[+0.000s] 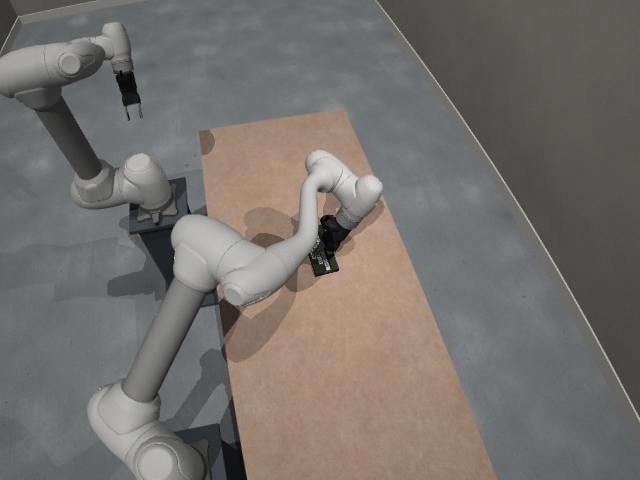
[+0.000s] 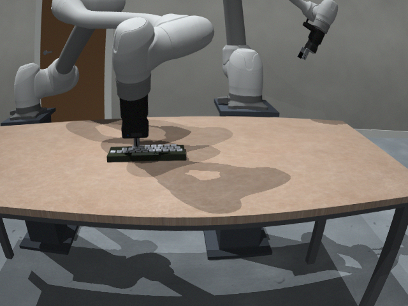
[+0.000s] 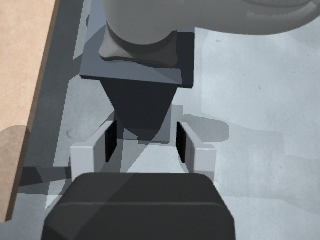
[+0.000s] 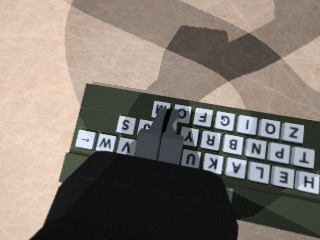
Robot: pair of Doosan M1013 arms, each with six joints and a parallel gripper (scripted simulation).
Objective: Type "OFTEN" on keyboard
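Observation:
My right gripper is now 2 cm short of the left-arrow key, 7 cm to the left of it and 3 cm above it.

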